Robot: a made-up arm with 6 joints.
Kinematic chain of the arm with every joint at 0, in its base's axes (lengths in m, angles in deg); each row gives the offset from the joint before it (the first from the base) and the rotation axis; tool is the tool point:
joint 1: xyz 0 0 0.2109 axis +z
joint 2: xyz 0 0 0 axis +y
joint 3: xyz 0 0 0.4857 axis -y
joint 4: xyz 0 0 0 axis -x
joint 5: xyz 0.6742 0 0 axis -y
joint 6: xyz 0 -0.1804 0 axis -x
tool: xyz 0 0 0
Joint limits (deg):
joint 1: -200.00..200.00
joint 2: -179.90..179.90
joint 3: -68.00..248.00
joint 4: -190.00..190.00
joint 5: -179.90..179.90
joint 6: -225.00..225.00
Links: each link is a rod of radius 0.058 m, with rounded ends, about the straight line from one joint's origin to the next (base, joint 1, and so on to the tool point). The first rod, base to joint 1, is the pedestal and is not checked.
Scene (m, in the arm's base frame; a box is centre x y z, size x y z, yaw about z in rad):
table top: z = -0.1
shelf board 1: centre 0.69 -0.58 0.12 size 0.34 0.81 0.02 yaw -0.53
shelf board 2: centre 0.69 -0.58 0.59 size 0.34 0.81 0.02 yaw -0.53
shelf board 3: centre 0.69 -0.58 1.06 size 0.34 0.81 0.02 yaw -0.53
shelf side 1: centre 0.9 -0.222 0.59 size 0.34 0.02 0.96 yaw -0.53
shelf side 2: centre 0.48 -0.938 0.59 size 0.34 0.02 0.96 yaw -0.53
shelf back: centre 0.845 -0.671 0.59 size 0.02 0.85 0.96 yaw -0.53
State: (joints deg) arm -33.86 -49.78 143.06 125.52 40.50 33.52
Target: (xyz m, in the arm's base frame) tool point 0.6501 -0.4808 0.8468
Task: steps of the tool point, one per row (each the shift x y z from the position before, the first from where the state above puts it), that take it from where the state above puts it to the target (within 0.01 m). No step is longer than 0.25 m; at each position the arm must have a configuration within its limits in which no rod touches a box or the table.
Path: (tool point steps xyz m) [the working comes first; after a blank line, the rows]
Joints at the target: -48.03 16.11 23.81 153.79 40.50 33.52
Straight joint move there: touches shelf board 3.

1: -0.0033 0.0584 0.2169
2: 0.0486 0.0209 0.2243
3: 0.0960 -0.0220 0.2130
4: 0.1343 -0.0662 0.1840
5: 0.1600 -0.1073 0.1397
6: 0.1719 -0.1406 0.0842
7: 0.1687 -0.1625 0.0222
8: 0.1519 -0.1700 -0.0409
9: 0.1240 -0.1616 -0.0992
10: 0.0886 -0.1378 -0.1474
11: 0.0500 -0.1004 -0.1815
12: 0.0691 -0.0508 0.0171
13: 0.0767 -0.0456 0.0000
14: 0.0819 -0.0370 -0.0171

